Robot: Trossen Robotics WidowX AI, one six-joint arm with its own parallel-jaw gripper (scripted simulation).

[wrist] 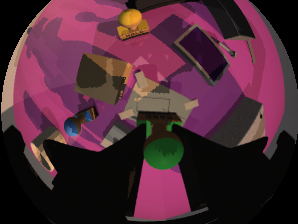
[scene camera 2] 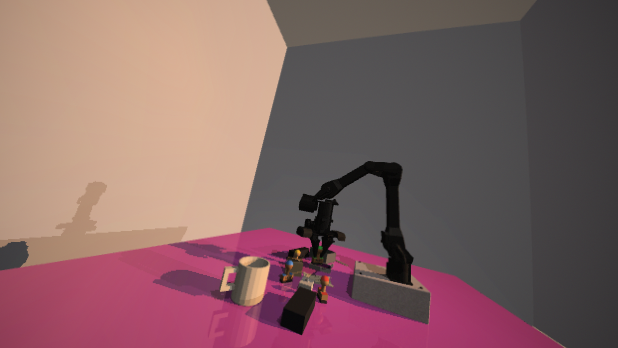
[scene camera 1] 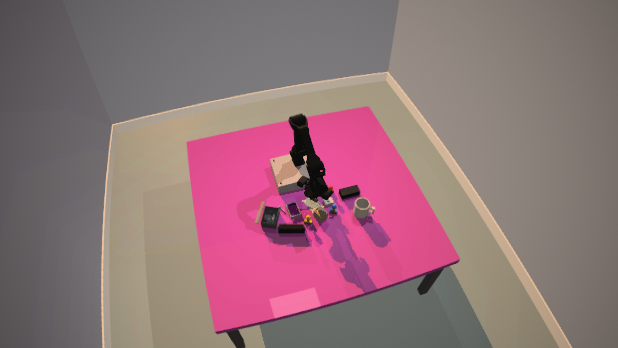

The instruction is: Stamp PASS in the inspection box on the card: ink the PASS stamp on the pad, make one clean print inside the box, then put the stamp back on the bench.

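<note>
There is a green-knobbed stamp that I can see, and a mug as well. I can also see my gripper, which is visible in the wrist view too.
</note>
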